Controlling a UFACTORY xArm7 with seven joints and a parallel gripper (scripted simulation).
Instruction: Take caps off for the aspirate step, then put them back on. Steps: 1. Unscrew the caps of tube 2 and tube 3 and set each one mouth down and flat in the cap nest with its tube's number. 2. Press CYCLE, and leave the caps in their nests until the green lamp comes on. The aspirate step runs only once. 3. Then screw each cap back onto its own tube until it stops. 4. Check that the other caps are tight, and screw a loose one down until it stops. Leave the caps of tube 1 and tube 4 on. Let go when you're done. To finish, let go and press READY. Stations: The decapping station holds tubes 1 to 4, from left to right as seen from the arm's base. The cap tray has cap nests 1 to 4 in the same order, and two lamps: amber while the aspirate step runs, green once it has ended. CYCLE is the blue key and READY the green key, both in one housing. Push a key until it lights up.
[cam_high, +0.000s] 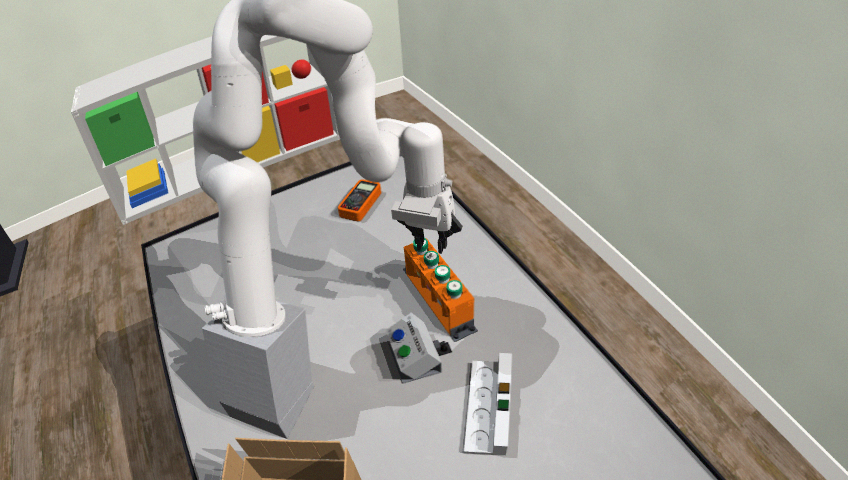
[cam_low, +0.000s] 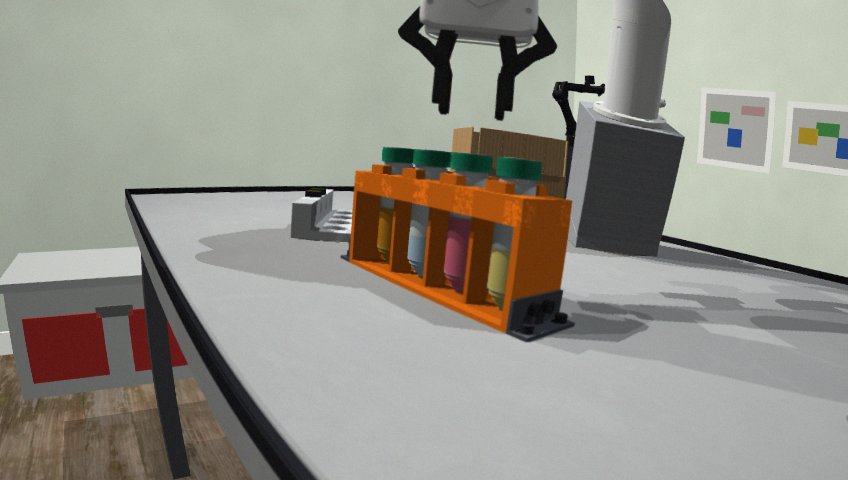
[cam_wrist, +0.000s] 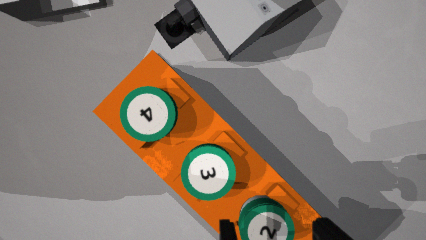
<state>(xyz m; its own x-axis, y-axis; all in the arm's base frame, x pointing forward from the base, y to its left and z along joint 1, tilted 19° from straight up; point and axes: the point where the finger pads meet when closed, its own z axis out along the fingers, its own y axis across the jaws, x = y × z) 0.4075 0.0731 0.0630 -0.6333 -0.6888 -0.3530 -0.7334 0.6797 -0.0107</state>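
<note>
Now: the cap 2 6 cm below my hand and 1 cm to the left of it. Also, from my hand: tube 3 threaded neck (6 cm below, 4 cm to the right); then cap 1 (6 cm to the left, 6 cm below); then cap 3 (6 cm below, 4 cm to the right).
</note>
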